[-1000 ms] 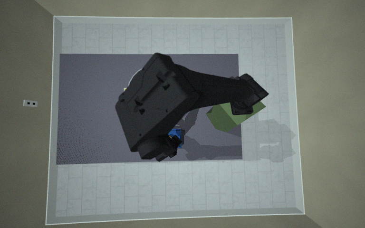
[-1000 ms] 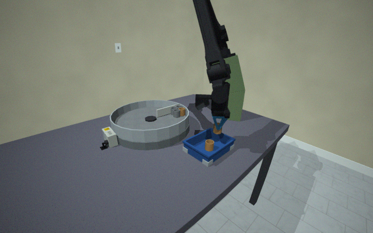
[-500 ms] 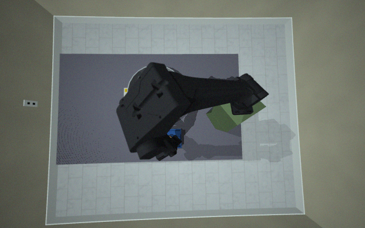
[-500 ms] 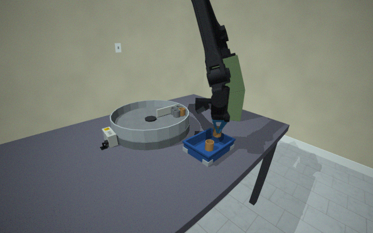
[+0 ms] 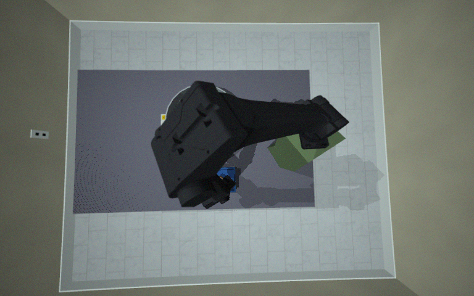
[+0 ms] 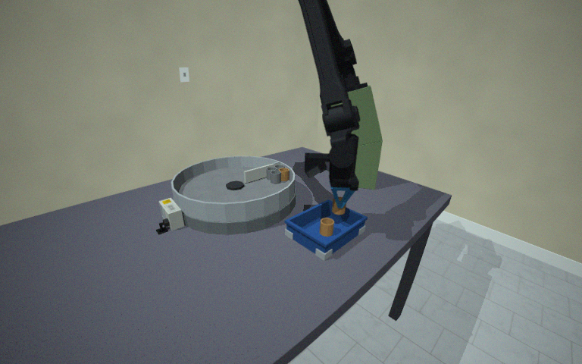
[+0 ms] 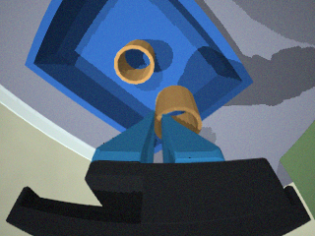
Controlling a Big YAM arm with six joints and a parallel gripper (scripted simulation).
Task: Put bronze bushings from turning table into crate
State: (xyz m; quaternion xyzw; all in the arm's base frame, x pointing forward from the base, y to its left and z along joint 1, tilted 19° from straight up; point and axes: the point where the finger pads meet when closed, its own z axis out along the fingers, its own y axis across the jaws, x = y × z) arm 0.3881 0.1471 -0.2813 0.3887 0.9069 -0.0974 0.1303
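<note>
The blue crate is 6 cm below my hand, 4 cm ahead of it and 1 cm to the right of it. The rest, counted from my hand: grey turning table: 36 cm to the right, 11 cm ahead, 3 cm below.
</note>
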